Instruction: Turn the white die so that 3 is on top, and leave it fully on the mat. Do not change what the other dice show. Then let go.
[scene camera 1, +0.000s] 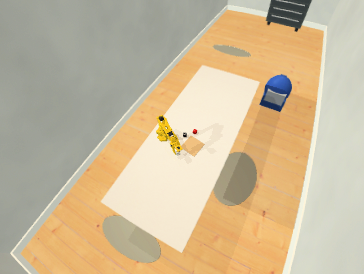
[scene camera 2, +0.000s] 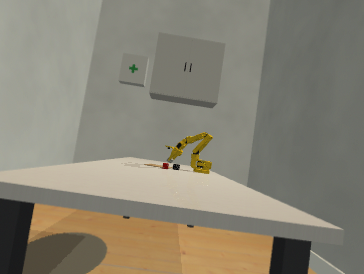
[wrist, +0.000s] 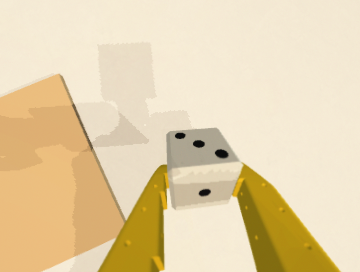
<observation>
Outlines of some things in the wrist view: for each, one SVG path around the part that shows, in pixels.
A mat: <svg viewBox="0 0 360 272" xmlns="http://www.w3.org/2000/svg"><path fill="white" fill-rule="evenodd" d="M60 74L0 97L0 272L42 272L117 238L126 222L65 80Z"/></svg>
A white die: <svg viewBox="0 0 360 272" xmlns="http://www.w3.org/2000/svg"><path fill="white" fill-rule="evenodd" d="M217 127L169 131L166 134L168 183L171 205L176 211L225 205L231 199L243 164Z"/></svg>
</observation>
